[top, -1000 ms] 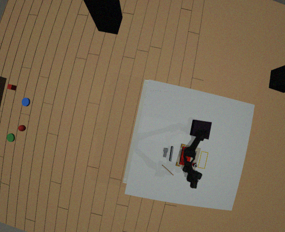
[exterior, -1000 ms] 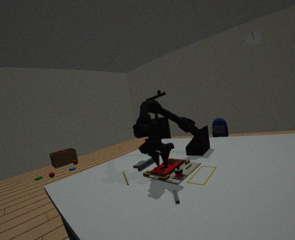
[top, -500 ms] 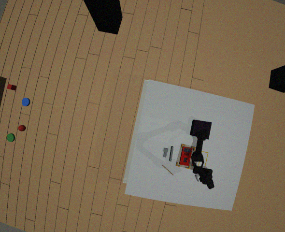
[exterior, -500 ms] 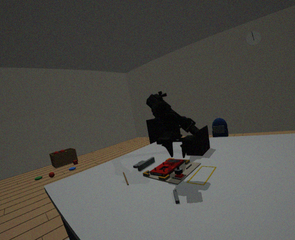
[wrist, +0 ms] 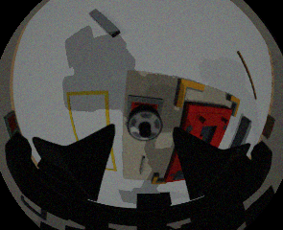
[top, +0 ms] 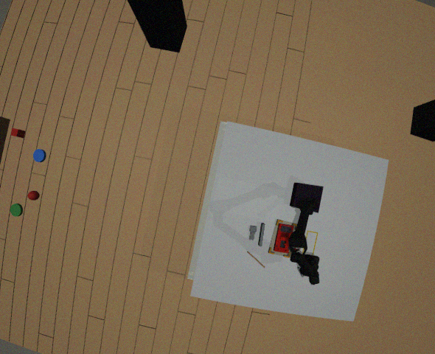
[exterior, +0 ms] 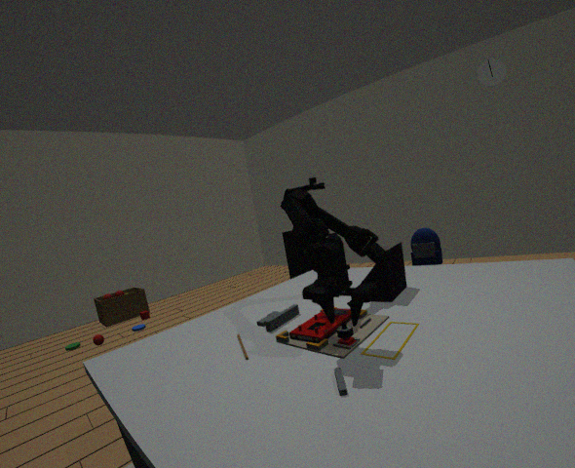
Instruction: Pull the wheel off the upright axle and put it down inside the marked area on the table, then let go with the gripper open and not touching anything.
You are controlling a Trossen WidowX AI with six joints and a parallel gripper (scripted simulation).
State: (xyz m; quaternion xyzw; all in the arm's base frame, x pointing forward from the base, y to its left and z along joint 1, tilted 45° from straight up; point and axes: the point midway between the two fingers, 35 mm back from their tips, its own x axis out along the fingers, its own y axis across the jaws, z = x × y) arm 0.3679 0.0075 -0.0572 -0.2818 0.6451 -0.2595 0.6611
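Right now my gripper tip is 20 mm above the dark wheel. Round my gripper tip: wooden stick 120 mm ahead, 270 mm to the right, 60 mm below; grey bar 140 mm ahead, 80 mm to the left, 50 mm below.
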